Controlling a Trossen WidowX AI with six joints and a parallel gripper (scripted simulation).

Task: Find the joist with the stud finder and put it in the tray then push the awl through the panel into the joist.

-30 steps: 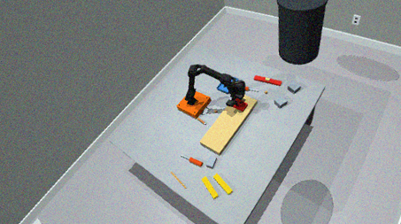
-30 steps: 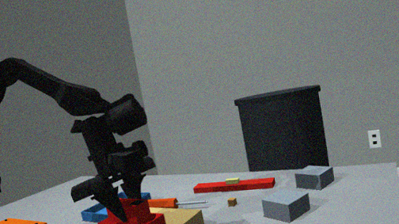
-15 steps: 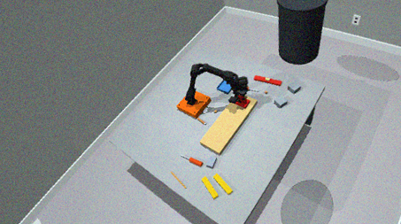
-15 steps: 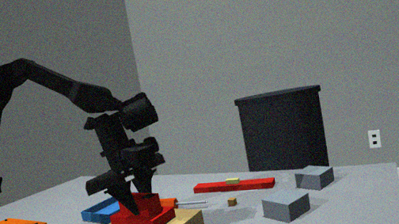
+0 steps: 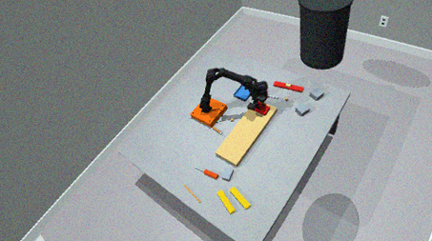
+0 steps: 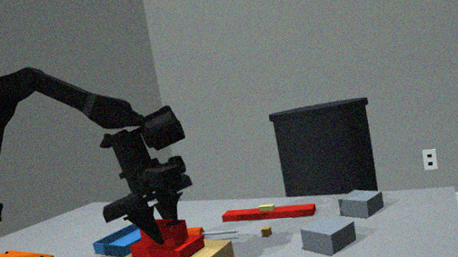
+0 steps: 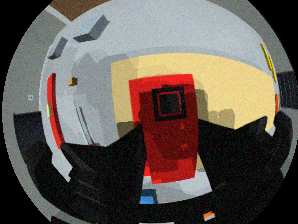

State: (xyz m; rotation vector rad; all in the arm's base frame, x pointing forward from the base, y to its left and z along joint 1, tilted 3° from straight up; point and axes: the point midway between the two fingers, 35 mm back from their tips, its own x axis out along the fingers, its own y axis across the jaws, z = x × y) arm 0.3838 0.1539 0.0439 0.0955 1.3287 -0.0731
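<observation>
Now: gripper tip 220 mm past the blue tray, 140 mm to the right of it and 50 mm above it. The rest, counted from my gripper tip: awl 210 mm behind, 280 mm to the right, 60 mm below; red stud finder 20 mm above; red level 80 mm ahead, 300 mm to the left, 50 mm below.
</observation>
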